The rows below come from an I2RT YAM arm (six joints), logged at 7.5 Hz.
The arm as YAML. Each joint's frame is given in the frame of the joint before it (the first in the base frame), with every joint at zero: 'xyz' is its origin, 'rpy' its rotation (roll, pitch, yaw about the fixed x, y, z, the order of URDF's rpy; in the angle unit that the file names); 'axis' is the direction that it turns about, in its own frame. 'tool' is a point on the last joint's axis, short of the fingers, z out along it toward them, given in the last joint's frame.
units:
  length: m
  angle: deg
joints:
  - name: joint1
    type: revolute
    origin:
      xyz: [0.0, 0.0, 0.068]
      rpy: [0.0, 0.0, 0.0]
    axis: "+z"
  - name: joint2
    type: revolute
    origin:
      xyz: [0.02, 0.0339, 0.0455]
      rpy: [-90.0, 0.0, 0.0]
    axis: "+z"
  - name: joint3
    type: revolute
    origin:
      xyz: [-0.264, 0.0, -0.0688]
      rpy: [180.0, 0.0, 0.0]
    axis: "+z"
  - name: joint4
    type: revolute
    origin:
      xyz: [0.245, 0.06, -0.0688]
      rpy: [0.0, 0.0, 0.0]
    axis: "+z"
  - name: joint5
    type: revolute
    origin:
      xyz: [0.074, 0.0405, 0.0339]
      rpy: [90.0, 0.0, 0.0]
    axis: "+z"
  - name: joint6
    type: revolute
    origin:
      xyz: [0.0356, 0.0, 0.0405]
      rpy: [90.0, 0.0, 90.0]
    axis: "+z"
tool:
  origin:
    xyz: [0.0, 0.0, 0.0]
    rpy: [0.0, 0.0, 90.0]
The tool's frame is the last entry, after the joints.
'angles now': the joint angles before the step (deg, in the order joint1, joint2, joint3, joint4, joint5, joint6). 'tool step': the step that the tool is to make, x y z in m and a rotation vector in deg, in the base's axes. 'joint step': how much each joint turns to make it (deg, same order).
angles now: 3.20, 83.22, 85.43, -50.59, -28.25, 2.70
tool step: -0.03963, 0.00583, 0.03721, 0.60, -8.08, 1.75
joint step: 1.75, -8.13, 0.00, -0.02, -0.02, 0.02
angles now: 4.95, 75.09, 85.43, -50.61, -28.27, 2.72
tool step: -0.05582, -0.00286, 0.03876, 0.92, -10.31, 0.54
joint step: 0.55, -10.30, -0.01, 0.05, 0.02, -0.02
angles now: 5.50, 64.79, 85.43, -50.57, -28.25, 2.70
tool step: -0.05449, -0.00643, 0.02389, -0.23, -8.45, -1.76
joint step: -0.03, -9.17, 0.00, -0.88, 2.01, -0.20
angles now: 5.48, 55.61, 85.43, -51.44, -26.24, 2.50
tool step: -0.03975, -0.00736, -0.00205, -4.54, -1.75, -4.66
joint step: -0.05, -6.62, -1.07, -5.38, 6.01, -2.90
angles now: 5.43, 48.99, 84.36, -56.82, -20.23, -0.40
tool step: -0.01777, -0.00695, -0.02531, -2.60, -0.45, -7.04
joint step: -0.72, -6.95, -7.89, 1.12, 6.85, -0.15
